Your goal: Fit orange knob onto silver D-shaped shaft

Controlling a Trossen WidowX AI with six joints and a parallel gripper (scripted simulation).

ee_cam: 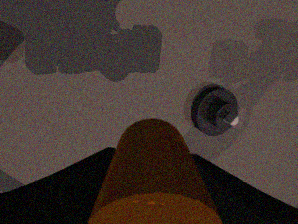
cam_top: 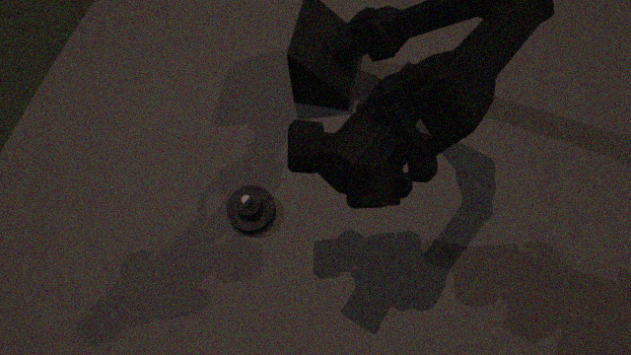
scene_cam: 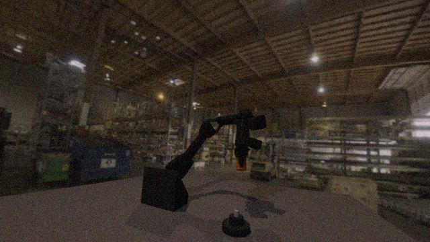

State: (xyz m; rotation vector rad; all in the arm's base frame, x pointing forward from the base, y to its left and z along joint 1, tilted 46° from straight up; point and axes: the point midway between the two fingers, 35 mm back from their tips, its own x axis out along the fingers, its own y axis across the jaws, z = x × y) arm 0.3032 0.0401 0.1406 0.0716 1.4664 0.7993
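My gripper tip is 10 mm to the right of the orange knob and 30 mm below it. Also, from my gripper tip: round dark pedestal (50 mm ahead, 160 mm to the right, 140 mm below).
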